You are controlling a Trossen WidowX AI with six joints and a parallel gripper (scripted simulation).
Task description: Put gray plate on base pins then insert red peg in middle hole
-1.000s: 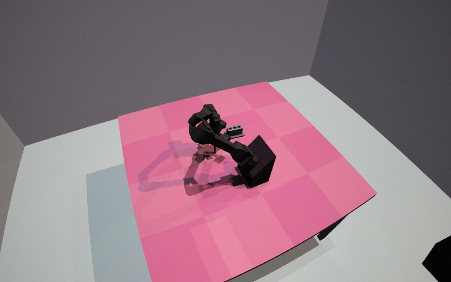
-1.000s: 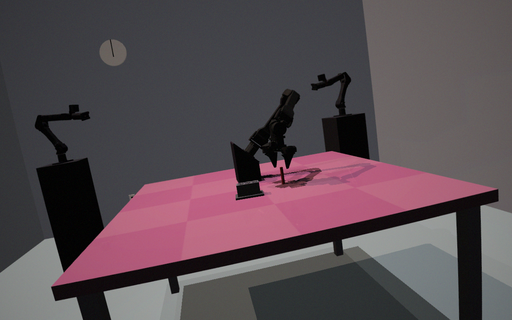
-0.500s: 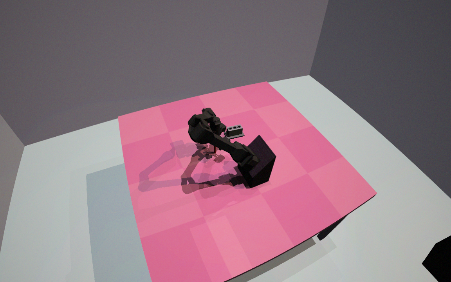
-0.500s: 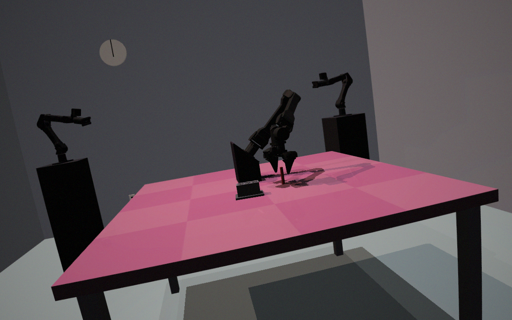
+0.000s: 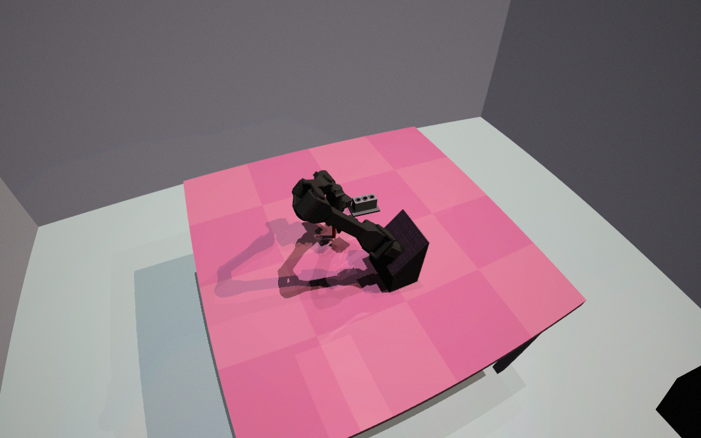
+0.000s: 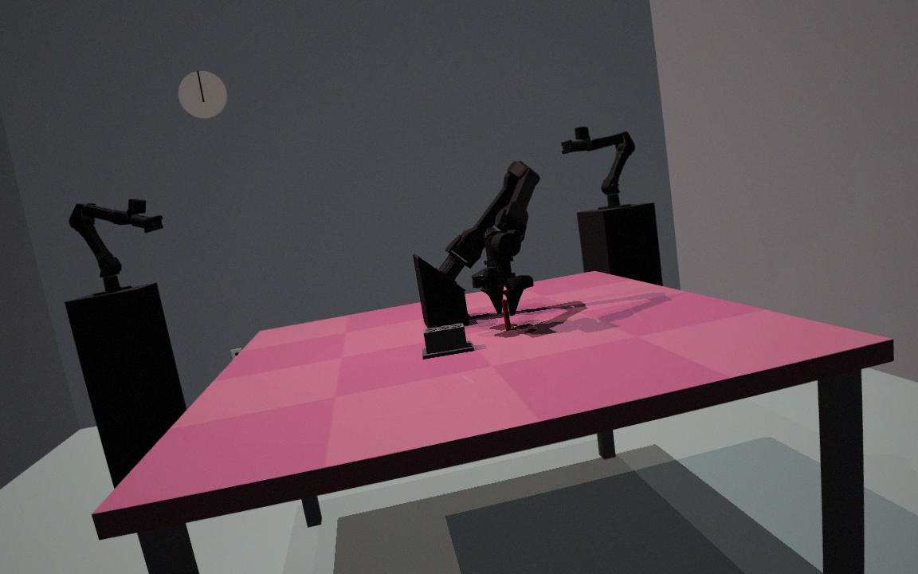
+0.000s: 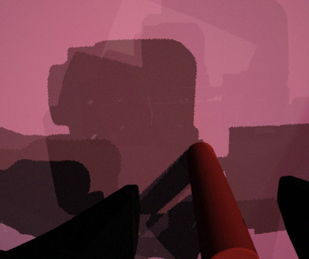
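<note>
The red peg lies right at my gripper tip. The rest, counted from my gripper tip: gray plate: 80 mm ahead, 180 mm to the right.
</note>
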